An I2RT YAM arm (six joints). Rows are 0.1 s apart.
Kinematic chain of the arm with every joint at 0, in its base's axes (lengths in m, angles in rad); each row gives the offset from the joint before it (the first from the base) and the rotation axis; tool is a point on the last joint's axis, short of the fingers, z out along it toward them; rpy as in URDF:
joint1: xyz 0 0 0.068 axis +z
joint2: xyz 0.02 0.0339 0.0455 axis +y
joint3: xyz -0.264 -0.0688 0 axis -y
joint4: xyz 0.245 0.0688 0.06 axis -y
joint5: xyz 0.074 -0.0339 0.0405 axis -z
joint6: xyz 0.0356 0 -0.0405 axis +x
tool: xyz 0 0 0 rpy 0 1.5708 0
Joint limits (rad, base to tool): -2.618..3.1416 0..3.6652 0..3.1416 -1.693..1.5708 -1.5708..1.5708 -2.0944..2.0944
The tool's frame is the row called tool.
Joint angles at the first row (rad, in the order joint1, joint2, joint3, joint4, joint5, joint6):
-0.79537, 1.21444, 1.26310, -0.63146, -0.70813, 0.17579
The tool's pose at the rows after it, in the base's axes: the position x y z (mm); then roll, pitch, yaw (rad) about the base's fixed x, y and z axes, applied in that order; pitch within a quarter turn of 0, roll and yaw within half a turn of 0:
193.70, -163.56, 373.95, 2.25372, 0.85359, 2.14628
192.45, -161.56, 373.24, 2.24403, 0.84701, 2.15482
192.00, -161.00, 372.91, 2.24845, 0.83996, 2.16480
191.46, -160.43, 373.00, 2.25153, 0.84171, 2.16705
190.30, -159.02, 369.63, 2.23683, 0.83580, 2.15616
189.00, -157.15, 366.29, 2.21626, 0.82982, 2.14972
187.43, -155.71, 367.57, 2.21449, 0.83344, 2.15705
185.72, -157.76, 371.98, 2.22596, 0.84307, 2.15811
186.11, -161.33, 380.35, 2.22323, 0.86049, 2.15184
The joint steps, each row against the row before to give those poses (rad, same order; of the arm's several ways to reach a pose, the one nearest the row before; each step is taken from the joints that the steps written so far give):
0.00055, -0.00638, -0.01600, 0.00322, -0.02000, 0.00050
0.00023, -0.00597, -0.00497, -0.00843, -0.01715, -0.00331
-0.00022, 0.00092, 0.00311, -0.01449, -0.00479, -0.00710
0.00022, -0.00275, -0.00111, -0.00194, 0.00155, -0.00241
0.00000, -0.01107, -0.02232, 0.01549, -0.00617, 0.01204
-0.00009, -0.01173, -0.02276, 0.01461, -0.01565, 0.00983
-0.00135, -0.00576, 0.00188, -0.00901, -0.00851, -0.00737
-0.01068, 0.00487, 0.02158, -0.01795, 0.00264, -0.01329
-0.00928, 0.01508, 0.03872, -0.01002, -0.00349, -0.00548

